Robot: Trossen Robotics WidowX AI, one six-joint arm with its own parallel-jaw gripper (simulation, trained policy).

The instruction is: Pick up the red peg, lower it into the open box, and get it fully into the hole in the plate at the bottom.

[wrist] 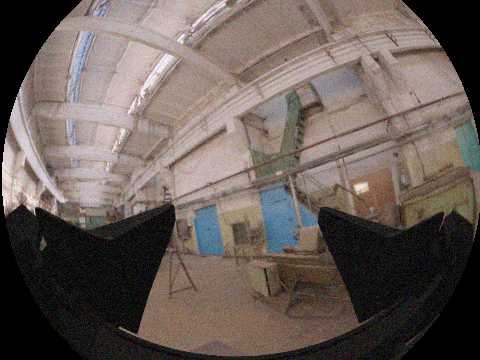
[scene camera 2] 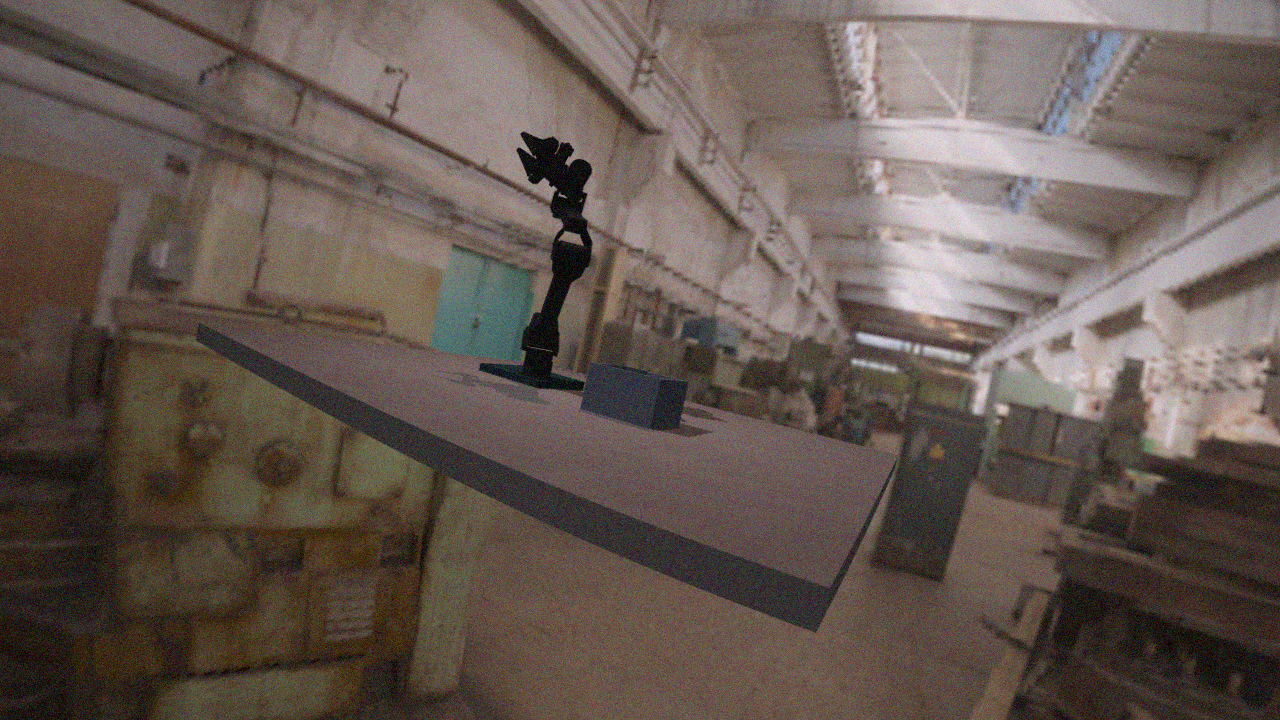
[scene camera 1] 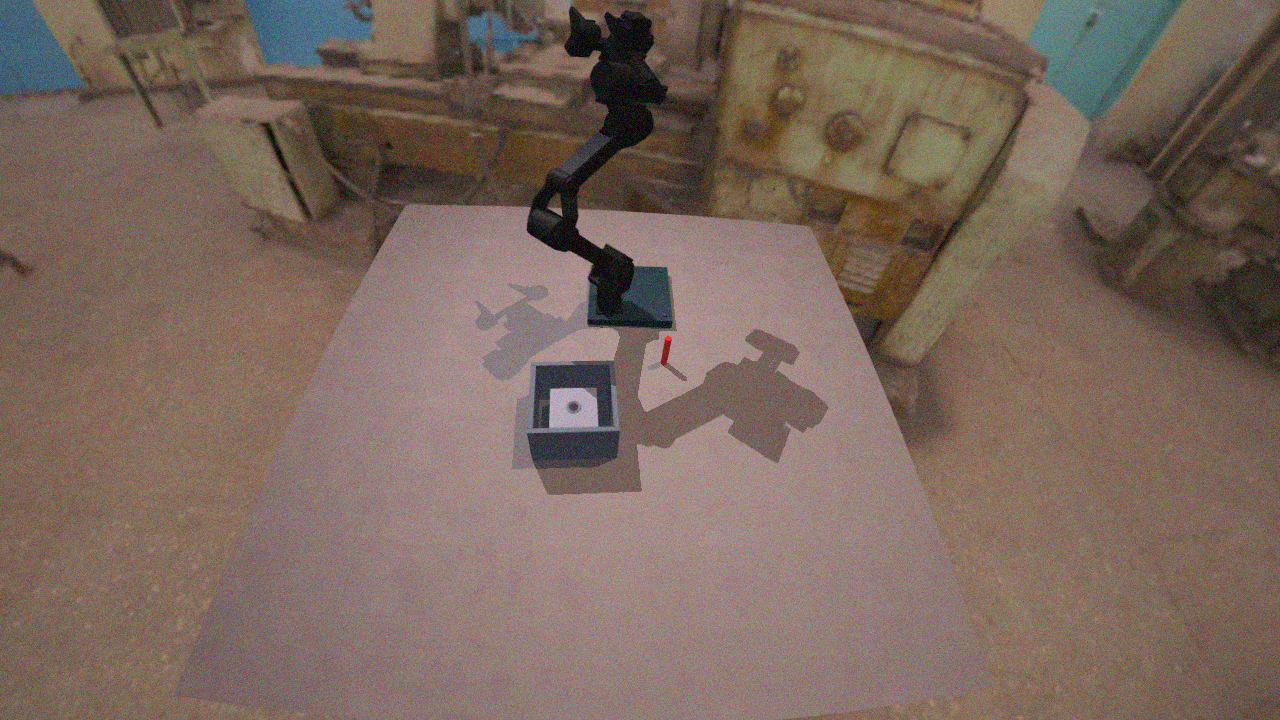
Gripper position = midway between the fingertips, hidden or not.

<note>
In view: my gripper (scene camera 2: 519, 140), a blue box (scene camera 2: 642, 398) and a plate (scene camera 1: 569, 407).
My gripper also shows in the wrist view (wrist: 249, 215). The wrist view misses the blue box: it is out of frame. The wrist view does not show the plate: it is out of frame.
</note>
